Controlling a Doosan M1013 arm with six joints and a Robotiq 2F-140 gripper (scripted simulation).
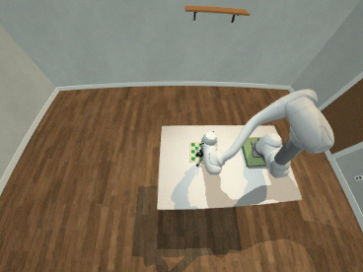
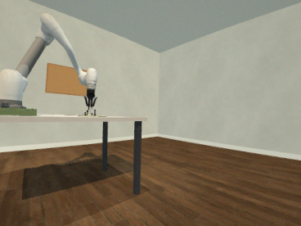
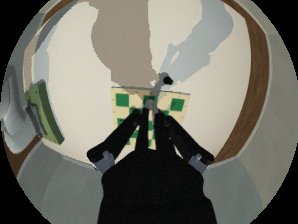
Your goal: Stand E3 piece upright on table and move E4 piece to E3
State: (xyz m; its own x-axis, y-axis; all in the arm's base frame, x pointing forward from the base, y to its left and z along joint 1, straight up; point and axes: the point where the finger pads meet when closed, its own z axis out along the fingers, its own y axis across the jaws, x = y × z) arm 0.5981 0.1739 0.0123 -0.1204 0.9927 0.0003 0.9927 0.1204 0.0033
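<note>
The pale piece lies 30 mm below my hand. From my hand the other things lie so: dark piece 30 mm ahead, 70 mm to the left, 40 mm below; green-and-white chessboard 10 mm ahead, 80 mm to the right, 50 mm below.
</note>
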